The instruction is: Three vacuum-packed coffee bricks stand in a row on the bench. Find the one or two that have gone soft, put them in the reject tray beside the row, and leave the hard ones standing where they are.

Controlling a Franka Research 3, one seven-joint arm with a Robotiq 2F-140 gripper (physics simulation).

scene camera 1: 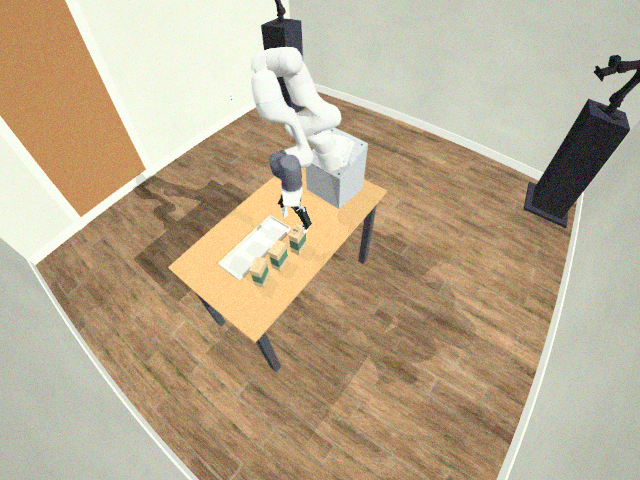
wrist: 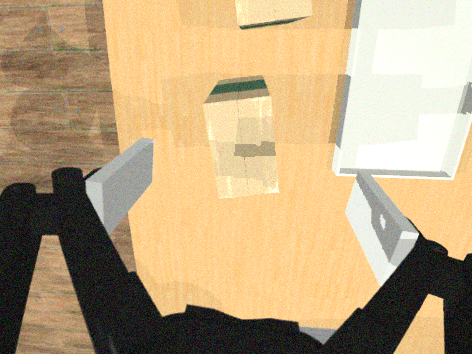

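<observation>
Three tan coffee bricks with green bands stand upright in a row. The nearest to the robot base (scene camera 1: 297, 239) (wrist: 243, 145) is below my gripper, between the fingers' lines in the wrist view. The middle one (scene camera 1: 278, 255) (wrist: 275, 12) shows partly at the wrist view's top edge. The far one (scene camera 1: 259, 271) stands at the row's other end in the scene view. The white reject tray (scene camera 1: 258, 240) (wrist: 395, 174) lies beside the row and holds no brick. My gripper (scene camera 1: 295, 221) (wrist: 252, 176) is open and empty, above the nearest brick. Softness cannot be told by sight.
The wooden bench (scene camera 1: 206, 255) (wrist: 175, 250) carries the grey robot base block (scene camera 1: 338, 180) at its rear end. Bench edge and floor show left of the bricks in the wrist view. Black pedestals (scene camera 1: 573, 160) with dark arms stand on the floor away from the bench.
</observation>
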